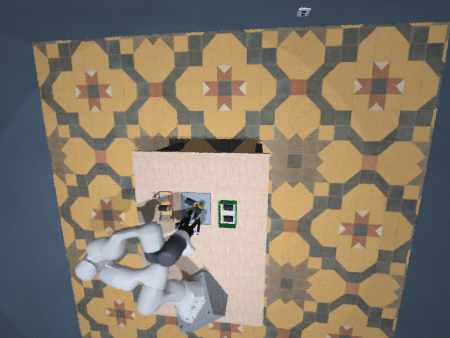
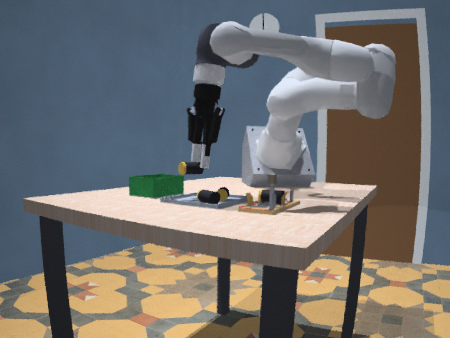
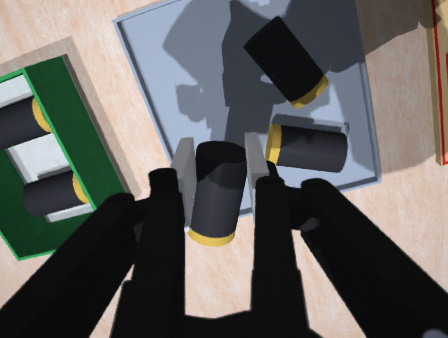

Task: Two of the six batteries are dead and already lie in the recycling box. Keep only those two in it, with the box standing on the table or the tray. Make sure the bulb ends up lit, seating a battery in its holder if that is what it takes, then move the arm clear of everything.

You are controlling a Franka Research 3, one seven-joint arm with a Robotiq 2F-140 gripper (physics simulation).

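Note:
My gripper [image 1: 194,214] [image 2: 201,157] [image 3: 220,155] is shut on a black battery with a yellow end [image 2: 190,168] [image 3: 215,205], held above the table top between the tray and the green box. Two batteries [image 3: 285,62] [image 3: 315,148] lie in the grey-blue tray [image 1: 206,197] [image 3: 145,50]. Two more batteries [image 1: 228,207] [image 1: 228,219] lie in the green box [image 1: 220,214] [image 2: 156,187] [image 3: 75,115]. Another battery [image 1: 164,208] [image 2: 272,196] lies in the holder on the wooden board [image 2: 270,210]. I cannot make out a lit bulb.
The box stands on the table [image 1: 245,175] [image 2: 150,215], on the far side of the tray from the holder. A thin upright post [image 2: 272,192] rises at the holder board. The arm's grey base [image 1: 212,300] [image 2: 252,160] stands at the table's edge.

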